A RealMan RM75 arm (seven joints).
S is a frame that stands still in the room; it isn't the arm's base.
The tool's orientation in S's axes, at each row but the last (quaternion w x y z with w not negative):
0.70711 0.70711 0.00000 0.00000
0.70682 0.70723 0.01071 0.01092
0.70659 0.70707 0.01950 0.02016
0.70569 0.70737 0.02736 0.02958
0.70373 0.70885 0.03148 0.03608
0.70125 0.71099 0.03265 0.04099
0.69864 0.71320 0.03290 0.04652
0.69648 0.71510 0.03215 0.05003
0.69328 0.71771 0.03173 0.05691
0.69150 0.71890 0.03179 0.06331
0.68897 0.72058 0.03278 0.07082
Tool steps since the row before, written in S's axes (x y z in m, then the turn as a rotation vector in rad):
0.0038 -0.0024 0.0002 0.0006 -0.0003 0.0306
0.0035 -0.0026 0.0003 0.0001 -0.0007 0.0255
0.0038 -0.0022 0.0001 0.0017 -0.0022 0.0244
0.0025 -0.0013 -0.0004 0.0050 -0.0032 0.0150
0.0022 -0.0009 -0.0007 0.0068 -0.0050 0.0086
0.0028 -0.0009 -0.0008 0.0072 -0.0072 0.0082
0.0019 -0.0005 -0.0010 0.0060 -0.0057 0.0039
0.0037 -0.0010 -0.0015 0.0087 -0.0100 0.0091
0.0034 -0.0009 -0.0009 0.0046 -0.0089 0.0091
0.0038 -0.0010 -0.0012 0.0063 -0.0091 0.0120
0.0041 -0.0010 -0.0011 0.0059 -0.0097 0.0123
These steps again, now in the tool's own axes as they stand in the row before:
0.0038 0.0002 0.0024 0.0006 0.0306 0.0003
0.0034 0.0003 0.0027 0.0001 0.0255 0.0007
0.0037 0.0001 0.0024 0.0016 0.0244 0.0023
0.0024 -0.0004 0.0015 0.0048 0.0150 0.0036
0.0021 -0.0007 0.0011 0.0064 0.0086 0.0056
0.0027 -0.0008 0.0012 0.0065 0.0082 0.0078
0.0018 -0.0010 0.0007 0.0054 0.0039 0.0063
0.0035 -0.0016 0.0015 0.0077 0.0092 0.0107
0.0032 -0.0010 0.0013 0.0038 0.0093 0.0091
0.0036 -0.0013 0.0015 0.0056 0.0121 0.0094
0.0038 -0.0013 0.0016 0.0051 0.0124 0.0100

